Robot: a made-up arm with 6 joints.
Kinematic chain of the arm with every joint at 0, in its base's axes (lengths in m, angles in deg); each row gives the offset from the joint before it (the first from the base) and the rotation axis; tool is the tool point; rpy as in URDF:
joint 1: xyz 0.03 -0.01 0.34 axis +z
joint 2: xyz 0.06 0.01 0 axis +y
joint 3: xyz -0.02 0 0.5 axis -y
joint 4: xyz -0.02 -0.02 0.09 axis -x
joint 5: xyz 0.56 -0.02 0 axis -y
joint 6: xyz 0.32 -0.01 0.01 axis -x
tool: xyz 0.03 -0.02 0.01 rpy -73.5 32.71 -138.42
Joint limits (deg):
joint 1: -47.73..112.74
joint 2: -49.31..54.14
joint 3: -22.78..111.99
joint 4: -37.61..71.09
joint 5: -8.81..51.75
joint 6: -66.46..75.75
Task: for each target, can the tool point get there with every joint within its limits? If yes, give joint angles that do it. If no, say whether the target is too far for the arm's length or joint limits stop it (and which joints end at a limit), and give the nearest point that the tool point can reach.
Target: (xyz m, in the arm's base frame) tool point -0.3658 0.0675 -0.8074
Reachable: no: joint limits stop it (at a limit: joint 1, joint 2, joint 3, joint 4, joint 5, joint 6) | nearest point -0.2174 0.6115 -0.2097 | short by 0.822 m
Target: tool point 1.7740 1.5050 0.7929
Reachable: no: too far | nearest point 1.0510 0.8769 0.7187 | short by 0.961 m
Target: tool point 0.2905 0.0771 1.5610
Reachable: yes | joints 51.65 -20.56 22.97 -22.28 44.97 -52.32
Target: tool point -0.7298 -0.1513 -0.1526
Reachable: no: joint limits stop it (at a limit: joint 2, joint 3, joint 5) | nearest point -1.0995 -0.2200 0.5191 | short by 0.770 m
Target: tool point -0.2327 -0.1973 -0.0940
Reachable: no: joint limits stop it (at a limit: joint 1, joint 2, joint 3, joint 5, joint 6) | nearest point 0.4548 -0.5353 -0.2083 | short by 0.775 m
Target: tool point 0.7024 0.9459 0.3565
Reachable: yes | joints 59.18 41.35 -2.83 -8.83 31.43 13.86
